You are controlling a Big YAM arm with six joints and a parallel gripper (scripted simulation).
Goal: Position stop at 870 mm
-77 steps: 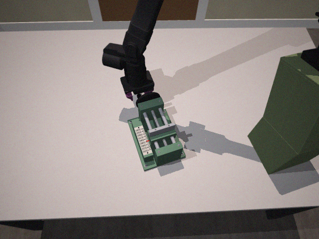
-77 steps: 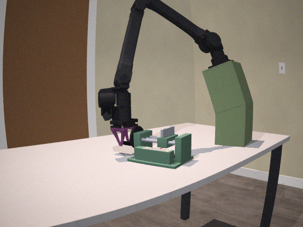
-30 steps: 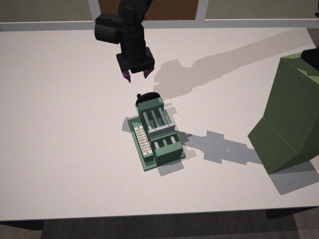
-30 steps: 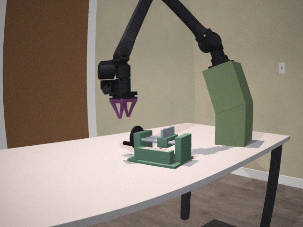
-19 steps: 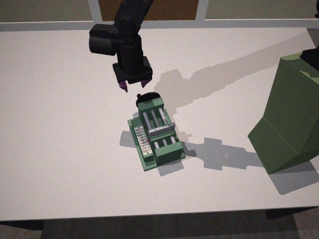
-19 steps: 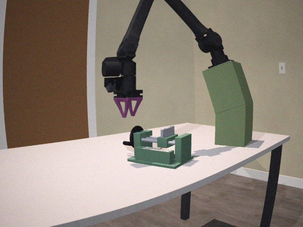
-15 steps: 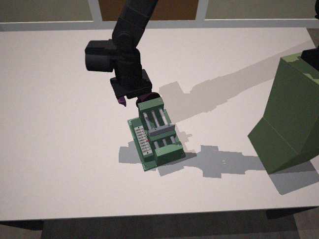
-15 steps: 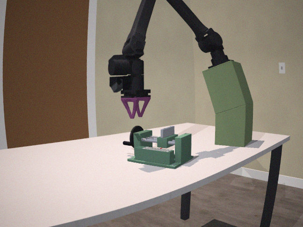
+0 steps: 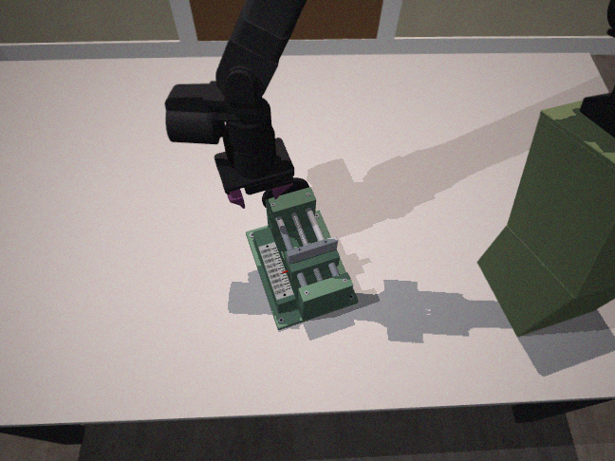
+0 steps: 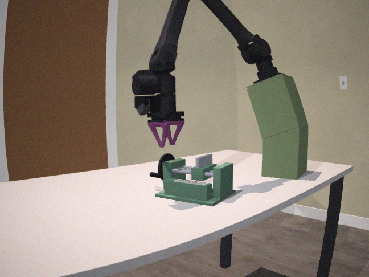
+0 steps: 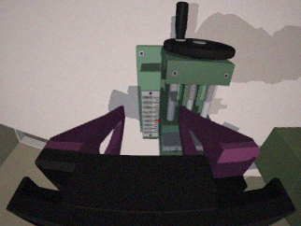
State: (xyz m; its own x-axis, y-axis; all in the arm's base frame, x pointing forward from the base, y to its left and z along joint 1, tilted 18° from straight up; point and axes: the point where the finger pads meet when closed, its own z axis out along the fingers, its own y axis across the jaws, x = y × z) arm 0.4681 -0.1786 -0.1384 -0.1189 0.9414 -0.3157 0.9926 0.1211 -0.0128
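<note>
My gripper is now 3 cm past the black handwheel handle, 8 cm to the left of it and 11 cm above it. The rest, counted from my hand: grey stop carriage: 6 cm behind, 8 cm to the left, 7 cm below; then black handwheel: 4 cm behind, 7 cm to the right, 11 cm below.
</note>
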